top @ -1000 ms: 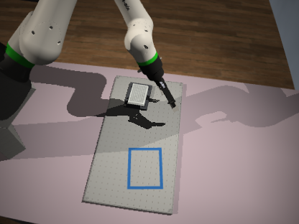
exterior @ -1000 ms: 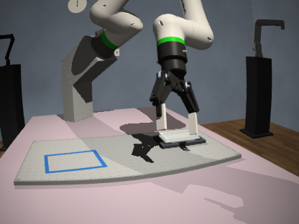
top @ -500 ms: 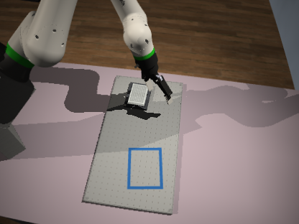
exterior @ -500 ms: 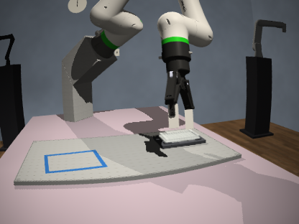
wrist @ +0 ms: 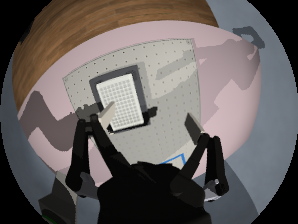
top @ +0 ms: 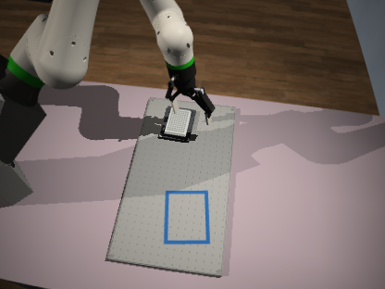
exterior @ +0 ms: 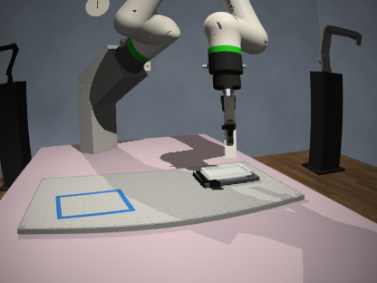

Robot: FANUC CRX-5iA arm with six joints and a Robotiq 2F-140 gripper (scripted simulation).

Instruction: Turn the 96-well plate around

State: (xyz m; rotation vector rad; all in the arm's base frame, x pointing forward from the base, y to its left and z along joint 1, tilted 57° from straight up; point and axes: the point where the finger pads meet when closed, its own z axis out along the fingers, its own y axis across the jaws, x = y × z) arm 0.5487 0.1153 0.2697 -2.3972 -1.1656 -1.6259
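Now: the white 96-well plate 70 mm below my hand, 60 mm behind it and 10 mm to the left of it. Also, from my hand: dark plate nest N1: 80 mm below, 60 mm behind, 10 mm to the left.
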